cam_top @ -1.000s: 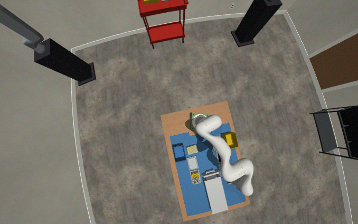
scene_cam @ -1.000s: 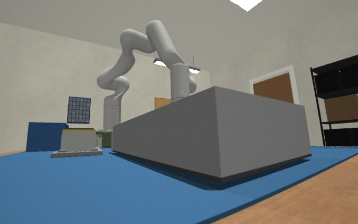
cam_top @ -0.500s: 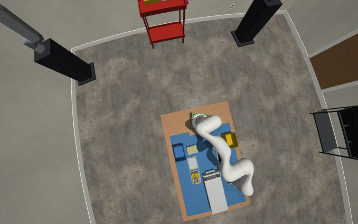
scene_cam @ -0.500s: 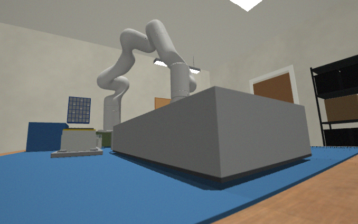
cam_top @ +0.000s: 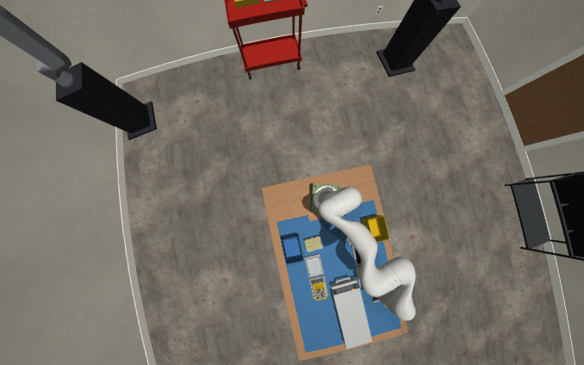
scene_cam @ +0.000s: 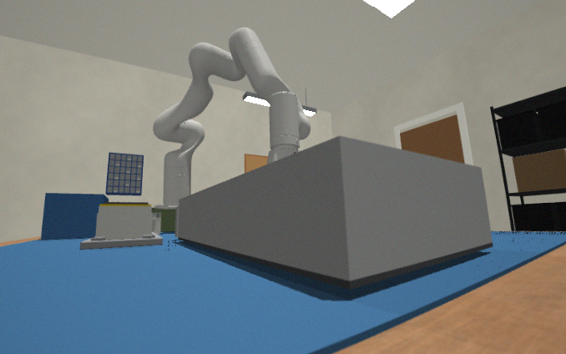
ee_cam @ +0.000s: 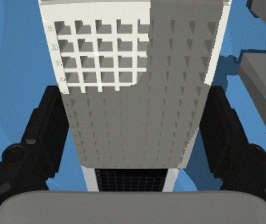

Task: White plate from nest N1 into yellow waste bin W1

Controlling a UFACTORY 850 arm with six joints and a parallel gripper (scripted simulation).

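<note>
The yellow waste bin W1 lies 340 mm behind my hand, 180 mm to the left of it and 40 mm below it. The rest, counted from my hand: blue bin: 470 mm to the right, 410 mm behind, 40 mm below; black plate: 180 mm behind, 60 mm below, 20 mm to the left; white plate: 10 mm below.
</note>
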